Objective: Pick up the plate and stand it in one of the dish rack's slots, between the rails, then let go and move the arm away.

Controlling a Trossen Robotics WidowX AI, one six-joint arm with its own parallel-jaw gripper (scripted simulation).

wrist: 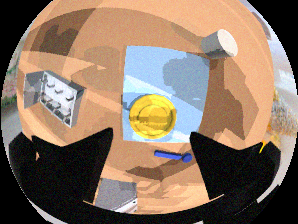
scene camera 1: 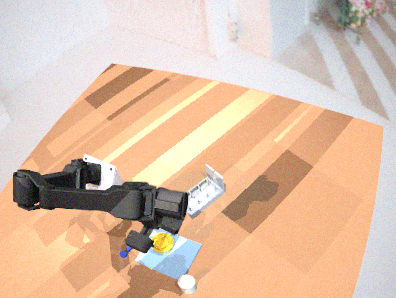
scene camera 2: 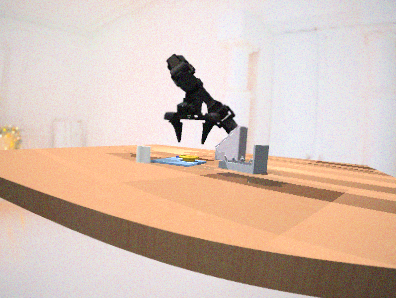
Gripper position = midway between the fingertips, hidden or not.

Observation:
My gripper (scene camera 2: 190, 143) is open, with nothing in its grasp. I also see a grey dish rack (scene camera 1: 210, 189), a yellow plate (wrist: 152, 116), a white cup (wrist: 220, 44) and a light blue mat (scene camera 1: 175, 263).
The grey dish rack shows as well in the wrist view (wrist: 63, 98) and in scene camera 2 (scene camera 2: 259, 163). My gripper also shows in the wrist view (wrist: 153, 134) and in scene camera 1 (scene camera 1: 159, 234). The light blue mat shows as well in the wrist view (wrist: 181, 77).

